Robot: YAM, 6 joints.
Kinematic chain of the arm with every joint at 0, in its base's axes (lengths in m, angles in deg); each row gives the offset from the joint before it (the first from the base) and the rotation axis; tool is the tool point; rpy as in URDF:
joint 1: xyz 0 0 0.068 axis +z
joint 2: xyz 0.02 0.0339 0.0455 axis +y
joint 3: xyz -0.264 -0.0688 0 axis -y
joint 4: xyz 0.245 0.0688 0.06 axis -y
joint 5: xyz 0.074 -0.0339 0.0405 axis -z
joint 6: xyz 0.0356 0 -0.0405 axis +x
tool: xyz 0 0 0 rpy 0 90 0
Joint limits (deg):
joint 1: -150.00..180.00
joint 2: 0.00..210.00
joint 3: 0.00..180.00
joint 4: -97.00..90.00
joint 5: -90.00..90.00
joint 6: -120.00..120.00
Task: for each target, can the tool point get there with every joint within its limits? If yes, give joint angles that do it. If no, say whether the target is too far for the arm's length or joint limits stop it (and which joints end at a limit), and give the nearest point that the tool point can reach.
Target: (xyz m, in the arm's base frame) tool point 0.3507 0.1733 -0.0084
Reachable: yes | joints 21.47 144.87 83.10 -37.99 -67.53 -49.84
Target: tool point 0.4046 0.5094 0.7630
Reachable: no: too far | nearest point 0.2836 0.3570 0.5625 | short by 0.279 m
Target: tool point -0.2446 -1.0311 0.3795
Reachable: no: too far | nearest point -0.1446 -0.6094 0.2686 | short by 0.447 m
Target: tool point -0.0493 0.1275 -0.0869
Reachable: yes | joints 105.46 157.31 15.61 66.65 -22.34 23.71
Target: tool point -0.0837 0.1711 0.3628
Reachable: yes | joints 118.85 54.56 30.76 70.00 15.04 9.74
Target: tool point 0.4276 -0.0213 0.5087
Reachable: yes | joints -1.08 119.49 120.39 70.62 21.78 88.05
